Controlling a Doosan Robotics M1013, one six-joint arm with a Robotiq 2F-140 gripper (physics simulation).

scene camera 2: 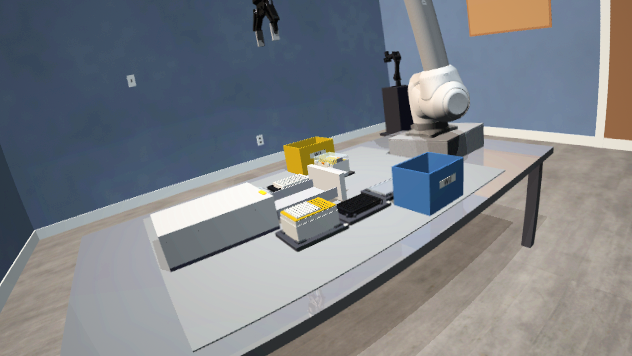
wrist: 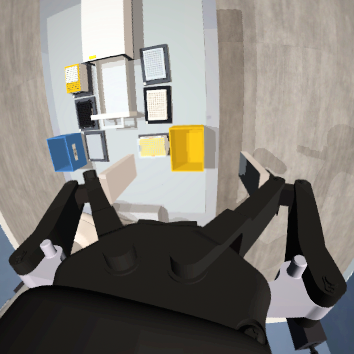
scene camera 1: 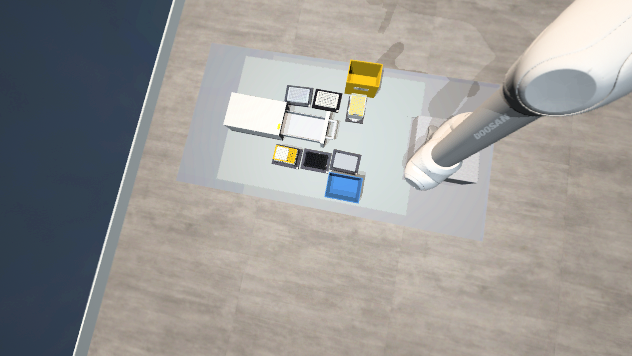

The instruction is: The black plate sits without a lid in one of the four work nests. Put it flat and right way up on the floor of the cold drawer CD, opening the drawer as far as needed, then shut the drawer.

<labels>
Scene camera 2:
yellow-and-white tip rack: 308,219
cold drawer CD: 190,232
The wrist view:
gripper: 185,163
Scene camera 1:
cold drawer CD: 269,118
</labels>
